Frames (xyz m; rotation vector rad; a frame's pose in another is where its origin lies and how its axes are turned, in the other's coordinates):
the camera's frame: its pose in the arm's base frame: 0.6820 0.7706 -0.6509 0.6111 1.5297 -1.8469
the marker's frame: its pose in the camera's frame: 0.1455 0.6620 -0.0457 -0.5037 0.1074 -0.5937
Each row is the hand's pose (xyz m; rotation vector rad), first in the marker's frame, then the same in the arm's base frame.
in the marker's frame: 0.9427 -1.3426 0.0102 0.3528 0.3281 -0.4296
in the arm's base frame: -0.0492 0.1691 -0.1393 0.1402 -1.9541 2.0979
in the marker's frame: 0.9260 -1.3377 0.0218 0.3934 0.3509 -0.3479
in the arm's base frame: -0.0300 0.1620 -0.1436 0.0213 -1.9449 2.1515
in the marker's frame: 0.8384 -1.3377 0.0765 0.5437 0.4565 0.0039
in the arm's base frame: 0.0656 0.1229 -0.1407 -0.5137 -1.8708 2.3147
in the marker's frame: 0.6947 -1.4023 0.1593 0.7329 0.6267 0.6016
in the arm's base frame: 0.2111 0.0459 -0.0732 1.3774 1.5457 -2.2665
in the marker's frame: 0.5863 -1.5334 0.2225 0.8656 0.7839 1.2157
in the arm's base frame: 0.3084 -0.0379 0.0551 1.9960 1.0085 -1.8380
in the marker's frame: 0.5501 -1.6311 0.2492 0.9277 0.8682 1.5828
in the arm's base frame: 0.3338 -0.0874 0.1471 2.2574 0.6685 -1.5295
